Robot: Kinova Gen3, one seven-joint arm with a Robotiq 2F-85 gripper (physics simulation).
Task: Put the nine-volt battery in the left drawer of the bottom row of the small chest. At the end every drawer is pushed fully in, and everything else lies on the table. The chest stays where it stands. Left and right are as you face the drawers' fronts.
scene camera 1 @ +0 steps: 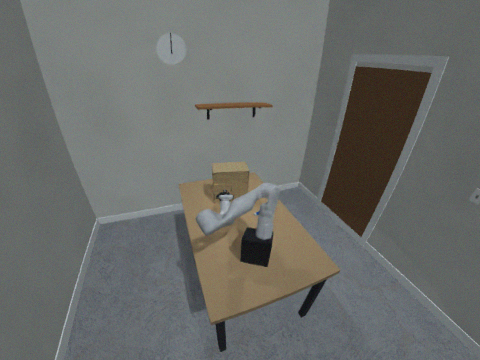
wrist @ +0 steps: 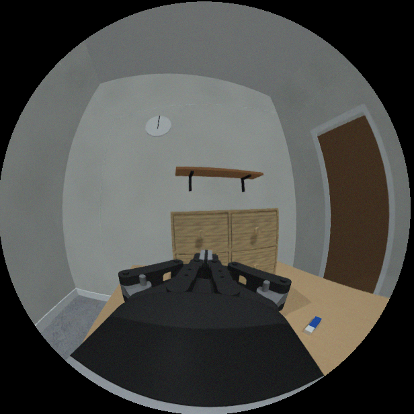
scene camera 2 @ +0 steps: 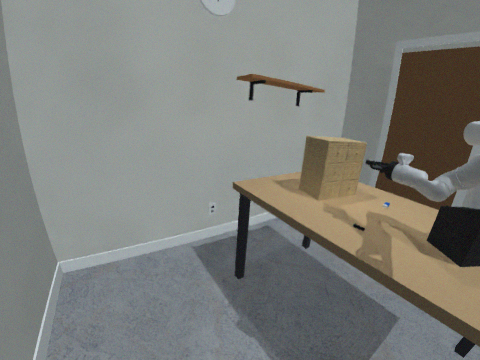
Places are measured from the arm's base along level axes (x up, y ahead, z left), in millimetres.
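Where they show: gripper, fingertip midpoint: (scene camera 1: 224, 190) (scene camera 2: 366, 161); arm's base, link origin: (scene camera 1: 262, 235).
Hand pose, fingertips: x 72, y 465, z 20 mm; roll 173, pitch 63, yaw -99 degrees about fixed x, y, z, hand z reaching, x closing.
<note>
Things, the pixels of their top centre, and the offset from my fingertips. Level surfaces: height alone.
- small wooden chest, top centre: (scene camera 2: 337, 139) (scene camera 1: 230, 166) dz -166, dx +60, dy +220 mm
- small black object, top centre: (scene camera 2: 358, 225) dz +144, dx -246, dy -67 mm
- white block, top centre: (scene camera 2: 386, 204) (scene camera 1: 257, 212) dz -252, dx -247, dy -108 mm
- table, surface height: dx -260 mm
The small wooden chest (scene camera 1: 230, 169) (scene camera 2: 316, 167) (wrist: 200, 227) stands at the far end of the table, with two columns of drawers in three rows. The drawer fronts that show look flush; the wrist view hides the bottom row. My gripper (scene camera 1: 224, 193) (scene camera 2: 368, 162) (wrist: 205, 256) is shut and empty, above the table in front of the chest, apart from it. A small black object (scene camera 2: 358, 227) lies on the table in scene camera 2. A small blue and white block (scene camera 1: 257, 213) (scene camera 2: 386, 204) (wrist: 313, 325) lies to the right. I cannot tell which is the nine-volt battery.
The table (scene camera 1: 280, 280) (scene camera 2: 280, 197) (wrist: 350, 320) carries the arm's black base (scene camera 1: 256, 247) (scene camera 2: 457, 235). A wall shelf (scene camera 1: 234, 106) (scene camera 2: 280, 83) (wrist: 215, 172) hangs behind and above the chest. The arm crosses over the table's middle in scene camera 1.
</note>
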